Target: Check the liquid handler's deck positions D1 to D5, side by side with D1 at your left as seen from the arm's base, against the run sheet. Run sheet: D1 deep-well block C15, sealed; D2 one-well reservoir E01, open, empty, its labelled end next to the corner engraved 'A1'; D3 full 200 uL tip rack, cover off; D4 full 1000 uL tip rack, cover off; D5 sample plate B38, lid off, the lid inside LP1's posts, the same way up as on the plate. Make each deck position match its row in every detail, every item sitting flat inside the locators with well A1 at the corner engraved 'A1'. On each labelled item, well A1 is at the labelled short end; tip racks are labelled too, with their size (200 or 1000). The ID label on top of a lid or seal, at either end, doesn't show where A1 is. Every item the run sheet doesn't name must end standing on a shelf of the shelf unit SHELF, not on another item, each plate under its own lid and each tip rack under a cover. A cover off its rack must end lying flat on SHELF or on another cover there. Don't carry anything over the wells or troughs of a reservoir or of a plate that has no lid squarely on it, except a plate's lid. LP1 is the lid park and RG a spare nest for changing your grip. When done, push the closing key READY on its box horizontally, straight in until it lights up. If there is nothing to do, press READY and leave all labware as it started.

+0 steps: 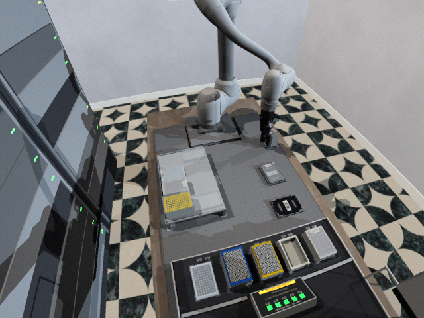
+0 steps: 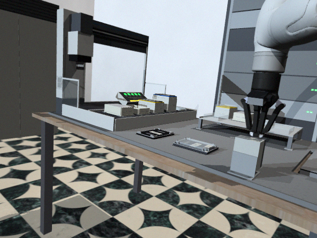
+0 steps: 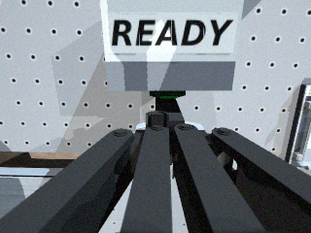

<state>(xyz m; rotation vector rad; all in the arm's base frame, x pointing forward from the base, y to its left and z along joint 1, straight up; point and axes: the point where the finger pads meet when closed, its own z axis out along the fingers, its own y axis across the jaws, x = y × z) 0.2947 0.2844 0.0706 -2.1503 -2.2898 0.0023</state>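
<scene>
Now: hand 40 mm to the right of the ready box and 10 mm above it. The rest, counted from my hand: RG nest: 440 mm ahead, 30 mm to the right, 80 mm below; then shelf: 210 mm ahead, 500 mm to the right, 20 mm below; then clear lid: 230 mm ahead, 20 mm to the right, 60 mm below.
</scene>
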